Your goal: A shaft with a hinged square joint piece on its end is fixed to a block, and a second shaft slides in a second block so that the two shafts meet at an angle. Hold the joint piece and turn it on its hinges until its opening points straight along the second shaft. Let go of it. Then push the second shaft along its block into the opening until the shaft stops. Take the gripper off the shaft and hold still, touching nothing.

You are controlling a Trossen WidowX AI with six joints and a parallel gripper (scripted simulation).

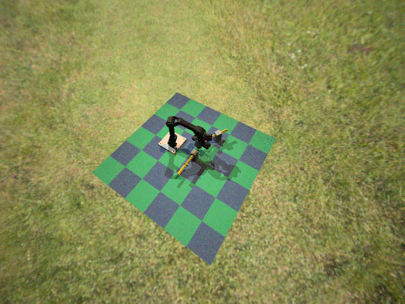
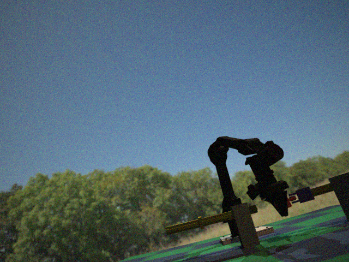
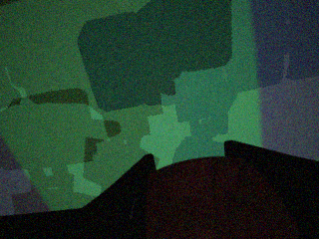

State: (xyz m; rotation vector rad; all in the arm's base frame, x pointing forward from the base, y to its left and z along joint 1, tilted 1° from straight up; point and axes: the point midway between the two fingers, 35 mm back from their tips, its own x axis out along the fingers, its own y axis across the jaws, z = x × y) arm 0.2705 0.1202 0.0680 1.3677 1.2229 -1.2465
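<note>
My gripper tip is now 1 cm to the right of the red square joint piece and 4 cm below it.
</note>
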